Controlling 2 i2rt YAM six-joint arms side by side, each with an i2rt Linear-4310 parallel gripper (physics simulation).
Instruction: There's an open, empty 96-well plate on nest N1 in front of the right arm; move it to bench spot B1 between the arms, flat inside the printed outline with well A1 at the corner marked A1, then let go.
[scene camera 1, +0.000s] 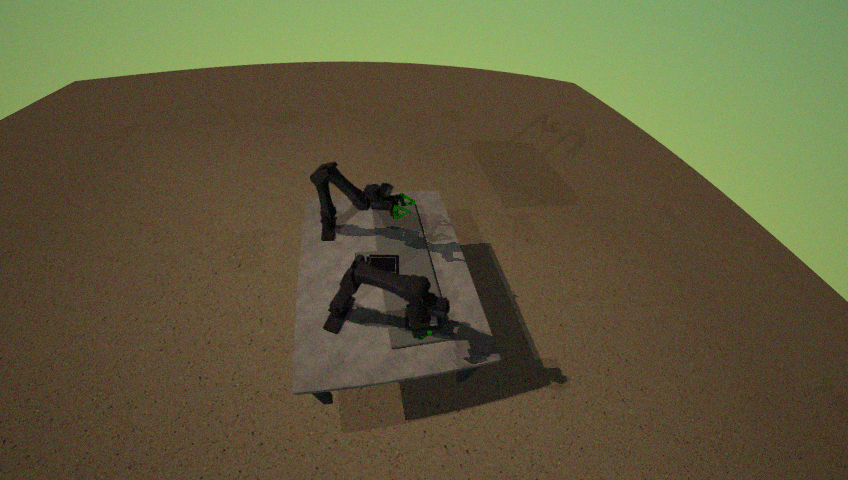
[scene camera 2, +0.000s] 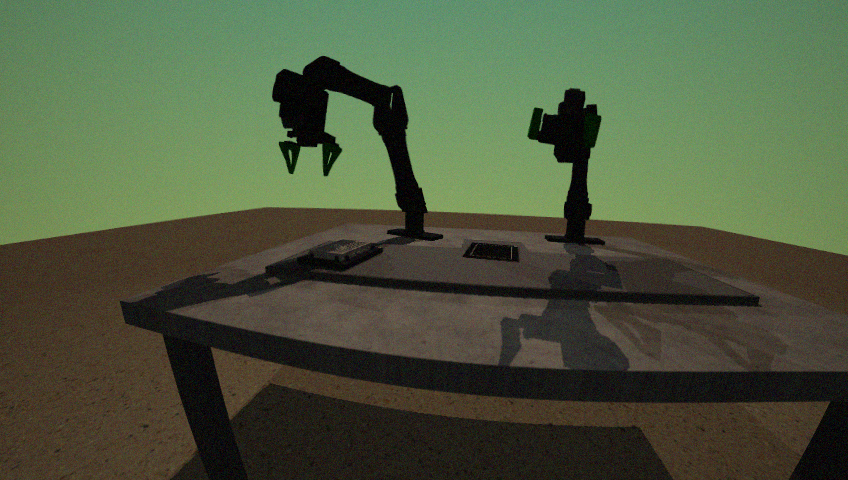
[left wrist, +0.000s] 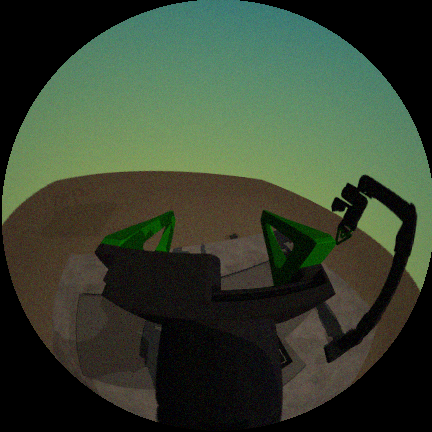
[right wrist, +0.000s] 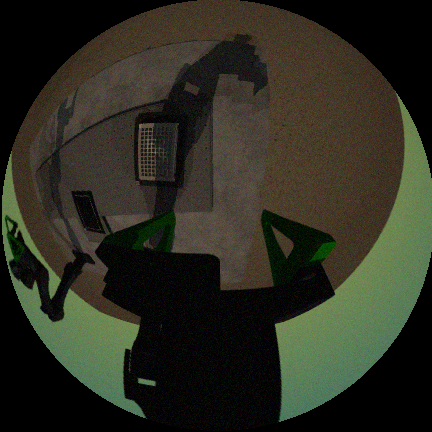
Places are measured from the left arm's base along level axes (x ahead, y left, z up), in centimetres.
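Pixels of known places: left gripper, fingertip midpoint: (scene camera 1: 412, 206) (scene camera 2: 559, 113) (left wrist: 217, 214); right gripper, fingertip midpoint: (scene camera 1: 418, 328) (scene camera 2: 307, 175) (left wrist: 338, 240) (right wrist: 217, 214); left arm's base, link origin: (scene camera 1: 328, 228) (scene camera 2: 574, 241) (right wrist: 82, 256); right arm's base, link origin: (scene camera 1: 339, 313) (scene camera 2: 414, 235) (left wrist: 342, 344).
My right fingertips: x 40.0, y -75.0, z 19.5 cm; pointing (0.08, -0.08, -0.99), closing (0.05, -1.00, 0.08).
For each thing: its top centre in the pictures, then the offset to it from my right fingertips. "spot": a spot on its surface instead. Level surfaces: height alone.
- 96-well plate, top centre: (scene camera 2: 342, 245) (right wrist: 154, 151) dx +5.8, dy +12.1, dz -15.6 cm
- dark nest N1, surface spot: (right wrist: 138, 165) spot: dx +3.2, dy +16.4, dz -15.6 cm
- dark bench spot B1, surface spot: (scene camera 2: 491, 251) (right wrist: 85, 210) (scene camera 1: 384, 264) spot: dx -9.0, dy +44.6, dz -18.1 cm
- grey table, surface height: dz -19.5 cm
- thin raised grey board, surface height: dz -18.2 cm
The 96-well plate (scene camera 2: 345, 248) (right wrist: 158, 151) lies flat in the dark nest N1 (right wrist: 136, 165), half in shadow in the right wrist view; in scene camera 1 the right arm mostly hides it. My right gripper (scene camera 2: 308, 174) (right wrist: 217, 214) is open and empty, pointing down, high above the table near the plate. The dark bench spot B1 (scene camera 1: 383, 263) (scene camera 2: 491, 251) (right wrist: 88, 212) with its thin light outline lies between the arms; its A1 mark is too small to read. My left gripper (scene camera 1: 407, 206) (scene camera 2: 565, 126) (left wrist: 217, 214) is open and empty, raised far from the plate.
Both arms stand on a grey table (scene camera 1: 333, 368) (scene camera 2: 380, 327). A thin raised grey board (scene camera 2: 672, 285) (right wrist: 197, 192) lies under the nest and extends past B1. Shadows of the arms fall across the board and table. The right arm reaches over the board in scene camera 1.
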